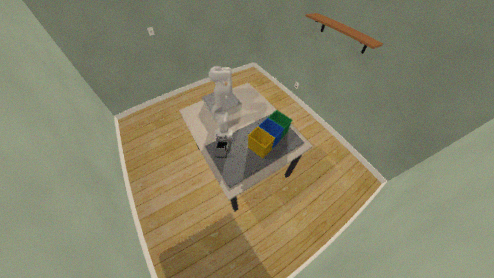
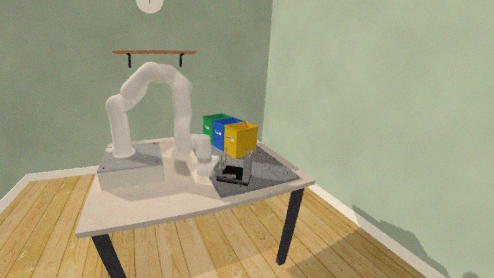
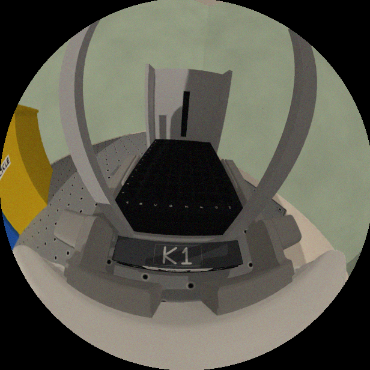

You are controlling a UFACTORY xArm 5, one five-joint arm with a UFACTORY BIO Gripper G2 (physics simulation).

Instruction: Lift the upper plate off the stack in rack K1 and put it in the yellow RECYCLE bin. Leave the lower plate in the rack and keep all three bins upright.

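Frame: origin at the arm's base, x ahead, y left, z up, level; centimetres.
Seen in the pictures: hand, tool point: point(image 1: 221, 146) point(image 2: 233, 171); arm's base, link origin: point(image 2: 124, 153).
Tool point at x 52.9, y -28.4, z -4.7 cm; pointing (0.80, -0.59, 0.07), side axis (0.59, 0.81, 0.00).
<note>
Offsets run from my tool point to a thing's top centre. Level surfaces: height alone.
The black upper plate point(image 3: 175, 182) lies flat in the grey rack K1 @[dx +0.4, dy -0.4, dz +11.0 cm] point(image 1: 221, 152) point(image 2: 247, 167) point(image 3: 207, 100), between its curved posts. My gripper point(image 1: 222, 142) point(image 2: 231, 171) point(image 3: 182, 172) is low at the rack. Its fingers are closed in along the plate's left and right sides and are shut on the upper plate. The lower plate is hidden beneath, and I cannot tell whether there is a gap between the plates. The yellow RECYCLE bin @[dx +17.3, dy +28.3, dz +14.1 cm] point(image 1: 260, 145) point(image 2: 241, 141) point(image 3: 25, 175) stands upright beside the rack.
The blue bin @[dx +13.8, dy +41.2, dz +14.1 cm] point(image 1: 272, 130) point(image 2: 218, 135) point(image 3: 7, 233) and the green bin @[dx +10.4, dy +54.0, dz +14.1 cm] point(image 1: 287, 126) point(image 2: 209, 125) stand upright in a row behind the yellow one. The rack and bins stand on a grey perforated board @[dz -3.8 cm] point(image 1: 240, 175) point(image 2: 280, 172) near the table edge.
</note>
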